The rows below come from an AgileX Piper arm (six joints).
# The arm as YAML. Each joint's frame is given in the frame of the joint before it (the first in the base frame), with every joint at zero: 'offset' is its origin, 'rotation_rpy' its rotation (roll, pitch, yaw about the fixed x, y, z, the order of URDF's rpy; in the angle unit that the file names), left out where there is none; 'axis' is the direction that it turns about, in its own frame. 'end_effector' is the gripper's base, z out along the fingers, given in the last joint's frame.
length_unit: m
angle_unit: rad
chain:
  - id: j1
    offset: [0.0, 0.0, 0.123]
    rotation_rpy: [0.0, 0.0, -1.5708]
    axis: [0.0, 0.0, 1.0]
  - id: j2
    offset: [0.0, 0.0, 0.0]
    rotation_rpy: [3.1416, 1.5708, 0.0]
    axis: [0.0, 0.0, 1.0]
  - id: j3
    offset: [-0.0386, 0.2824, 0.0]
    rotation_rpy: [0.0, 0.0, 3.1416]
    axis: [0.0, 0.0, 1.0]
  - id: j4
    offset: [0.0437, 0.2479, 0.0]
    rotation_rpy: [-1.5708, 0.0, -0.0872]
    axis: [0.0, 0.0, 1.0]
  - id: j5
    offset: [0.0, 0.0, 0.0]
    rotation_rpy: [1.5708, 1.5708, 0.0]
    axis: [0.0, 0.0, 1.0]
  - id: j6
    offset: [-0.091, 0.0, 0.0]
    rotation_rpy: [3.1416, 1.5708, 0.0]
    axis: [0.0, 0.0, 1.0]
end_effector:
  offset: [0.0, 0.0, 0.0]
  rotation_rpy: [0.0, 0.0, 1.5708]
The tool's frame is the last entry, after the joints.
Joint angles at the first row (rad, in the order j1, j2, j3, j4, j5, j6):
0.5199 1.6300 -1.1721 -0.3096 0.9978 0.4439
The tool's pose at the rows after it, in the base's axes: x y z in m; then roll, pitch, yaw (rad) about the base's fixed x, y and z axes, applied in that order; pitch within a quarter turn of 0, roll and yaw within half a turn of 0:
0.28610 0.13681 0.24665 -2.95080 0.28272 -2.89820
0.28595 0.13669 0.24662 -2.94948 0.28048 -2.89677
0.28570 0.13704 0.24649 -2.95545 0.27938 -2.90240
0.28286 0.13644 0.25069 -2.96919 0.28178 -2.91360
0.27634 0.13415 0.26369 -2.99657 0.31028 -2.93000
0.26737 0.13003 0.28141 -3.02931 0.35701 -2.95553
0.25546 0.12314 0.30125 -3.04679 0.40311 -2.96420
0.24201 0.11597 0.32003 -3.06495 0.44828 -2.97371
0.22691 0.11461 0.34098 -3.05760 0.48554 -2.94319
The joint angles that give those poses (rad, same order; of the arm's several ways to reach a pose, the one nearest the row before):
0.5199 1.6300 -1.1731 -0.3101 1.0025 0.4455
0.5199 1.6300 -1.1731 -0.3101 1.0047 0.4438
0.5200 1.6301 -1.1731 -0.3043 1.0047 0.4458
0.5200 1.6153 -1.1731 -0.2905 1.0138 0.4458
0.5200 1.5716 -1.1731 -0.2721 1.0229 0.4458
0.5200 1.5114 -1.1731 -0.2589 1.0314 0.4554
0.5199 1.4408 -1.1731 -0.2564 1.0530 0.4513
0.5221 1.3699 -1.1731 -0.2547 1.0761 0.4493
0.5539 1.3118 -1.1982 -0.2696 1.1264 0.4410

